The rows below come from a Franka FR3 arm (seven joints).
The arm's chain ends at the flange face. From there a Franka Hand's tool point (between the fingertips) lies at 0.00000 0.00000 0.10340 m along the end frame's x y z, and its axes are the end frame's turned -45 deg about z.
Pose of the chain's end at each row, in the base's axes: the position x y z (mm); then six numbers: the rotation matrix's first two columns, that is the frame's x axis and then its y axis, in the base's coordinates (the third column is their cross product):
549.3 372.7 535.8 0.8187 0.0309 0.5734 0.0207 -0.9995 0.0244
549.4 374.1 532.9 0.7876 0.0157 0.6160 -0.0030 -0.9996 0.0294
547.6 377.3 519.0 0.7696 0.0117 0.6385 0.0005 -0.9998 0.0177
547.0 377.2 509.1 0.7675 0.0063 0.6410 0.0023 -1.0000 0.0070
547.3 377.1 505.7 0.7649 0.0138 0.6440 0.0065 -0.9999 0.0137
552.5 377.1 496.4 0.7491 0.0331 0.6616 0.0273 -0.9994 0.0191
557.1 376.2 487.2 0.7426 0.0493 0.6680 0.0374 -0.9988 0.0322
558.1 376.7 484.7 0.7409 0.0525 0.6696 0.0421 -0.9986 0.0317
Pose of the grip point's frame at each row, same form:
608.6 371.9 451.1 0.5643 0.7286 0.3882 0.5935 -0.6849 0.4227
613.1 371.5 451.5 0.5590 0.7179 0.4148 0.5548 -0.6957 0.4564
613.6 375.9 439.4 0.5438 0.7152 0.4390 0.5445 -0.6987 0.4640
613.3 376.8 429.7 0.5411 0.7116 0.4483 0.5443 -0.7027 0.4582
613.9 376.4 426.6 0.5363 0.7168 0.4457 0.5455 -0.6973 0.4651
620.9 377.5 418.9 0.5104 0.7301 0.4543 0.5490 -0.6833 0.4813
626.3 376.3 410.3 0.4987 0.7411 0.4496 0.5515 -0.6714 0.4951
627.4 377.2 408.0 0.4941 0.7432 0.4511 0.5537 -0.6690 0.4959

